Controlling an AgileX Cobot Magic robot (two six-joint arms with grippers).
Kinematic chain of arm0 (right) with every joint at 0, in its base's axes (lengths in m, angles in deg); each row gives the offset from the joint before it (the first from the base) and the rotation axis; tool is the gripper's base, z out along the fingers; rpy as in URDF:
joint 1: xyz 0 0 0.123 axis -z
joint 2: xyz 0 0 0 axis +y
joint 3: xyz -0.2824 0 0.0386 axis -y
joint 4: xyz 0.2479 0 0.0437 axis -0.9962 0 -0.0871
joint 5: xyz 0 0 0 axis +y
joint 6: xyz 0.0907 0 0.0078 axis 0.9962 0 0.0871
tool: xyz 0 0 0 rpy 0 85 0
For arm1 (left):
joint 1: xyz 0 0 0.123 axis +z
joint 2: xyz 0 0 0 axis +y
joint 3: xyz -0.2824 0 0.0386 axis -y
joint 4: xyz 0.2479 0 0.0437 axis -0.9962 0 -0.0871
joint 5: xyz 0 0 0 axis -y
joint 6: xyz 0.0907 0 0.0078 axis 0.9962 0 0.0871
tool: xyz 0 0 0 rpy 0 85 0
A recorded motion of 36 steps. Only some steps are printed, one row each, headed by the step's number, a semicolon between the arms.
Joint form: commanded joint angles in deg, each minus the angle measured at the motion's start. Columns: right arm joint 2, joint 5, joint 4, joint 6, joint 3, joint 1; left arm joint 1, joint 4, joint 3, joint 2, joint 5, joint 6.
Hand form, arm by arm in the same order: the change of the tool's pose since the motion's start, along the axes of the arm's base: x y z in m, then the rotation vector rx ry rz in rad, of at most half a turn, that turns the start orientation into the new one. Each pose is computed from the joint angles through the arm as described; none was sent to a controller.
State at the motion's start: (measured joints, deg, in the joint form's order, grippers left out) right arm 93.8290 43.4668 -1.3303 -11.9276 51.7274 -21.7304; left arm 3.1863 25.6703 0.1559 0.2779 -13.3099 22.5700
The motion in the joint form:
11: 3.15 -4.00 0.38 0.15 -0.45 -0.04; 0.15 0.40 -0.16 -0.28 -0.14 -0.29
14: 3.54 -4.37 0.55 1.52 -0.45 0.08; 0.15 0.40 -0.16 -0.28 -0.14 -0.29
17: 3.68 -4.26 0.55 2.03 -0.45 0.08; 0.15 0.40 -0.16 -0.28 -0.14 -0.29
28: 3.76 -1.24 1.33 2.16 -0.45 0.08; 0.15 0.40 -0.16 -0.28 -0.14 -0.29
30: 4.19 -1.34 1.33 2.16 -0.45 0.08; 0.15 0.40 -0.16 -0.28 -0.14 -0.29
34: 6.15 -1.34 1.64 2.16 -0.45 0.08; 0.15 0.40 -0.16 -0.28 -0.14 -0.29
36: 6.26 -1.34 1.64 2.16 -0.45 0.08; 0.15 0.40 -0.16 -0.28 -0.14 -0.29
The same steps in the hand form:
11: 0.0067 0.0023 -0.0166 -0.0026 -0.0085 0.0012; -0.0003 -0.0001 -0.0008 -0.0119 -0.0001 0.0016
14: 0.0077 0.0019 -0.0185 -0.0013 -0.0073 -0.0226; -0.0003 -0.0001 -0.0008 -0.0119 -0.0001 0.0016
17: 0.0077 0.0019 -0.0192 -0.0016 -0.0026 -0.0313; -0.0003 -0.0001 -0.0008 -0.0119 -0.0001 0.0016
28: 0.0036 -0.0006 -0.0203 -0.0313 0.0437 -0.0243; -0.0003 -0.0001 -0.0008 -0.0119 -0.0001 0.0016
30: 0.0040 -0.0004 -0.0225 -0.0335 0.0490 -0.0242; -0.0003 -0.0001 -0.0008 -0.0119 -0.0001 0.0016
34: 0.0050 -0.0004 -0.0324 -0.0502 0.0791 -0.0204; -0.0003 -0.0001 -0.0008 -0.0119 -0.0001 0.0016
36: 0.0050 -0.0004 -0.0329 -0.0510 0.0808 -0.0204; -0.0003 -0.0001 -0.0008 -0.0119 -0.0001 0.0016

